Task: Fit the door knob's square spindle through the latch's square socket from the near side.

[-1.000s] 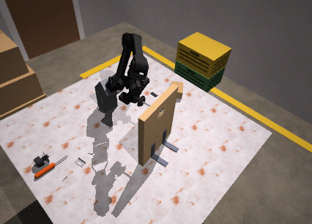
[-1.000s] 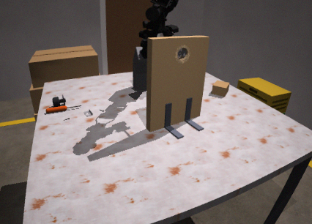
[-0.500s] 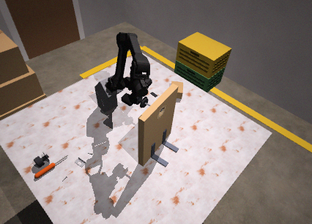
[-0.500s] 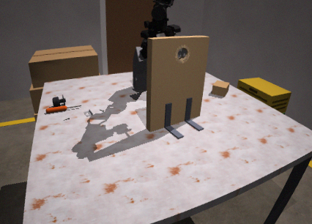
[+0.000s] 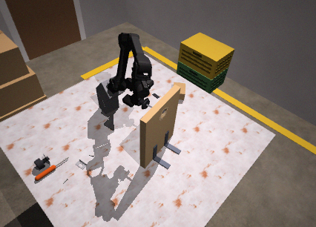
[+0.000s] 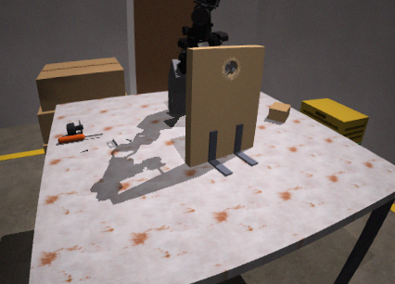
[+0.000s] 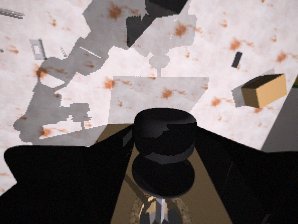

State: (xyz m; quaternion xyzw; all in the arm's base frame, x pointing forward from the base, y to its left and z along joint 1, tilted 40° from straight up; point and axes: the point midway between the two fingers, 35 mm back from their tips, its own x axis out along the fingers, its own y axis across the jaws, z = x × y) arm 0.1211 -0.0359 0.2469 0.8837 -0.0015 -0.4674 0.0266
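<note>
The black door knob lies 4 cm ahead of my hand and 3 cm below it. From my hand the other things lie so: orange-handled screwdriver: 29 cm behind, 42 cm to the right, 35 cm below; then small wooden block: 2 cm ahead, 51 cm to the left, 33 cm below.
</note>
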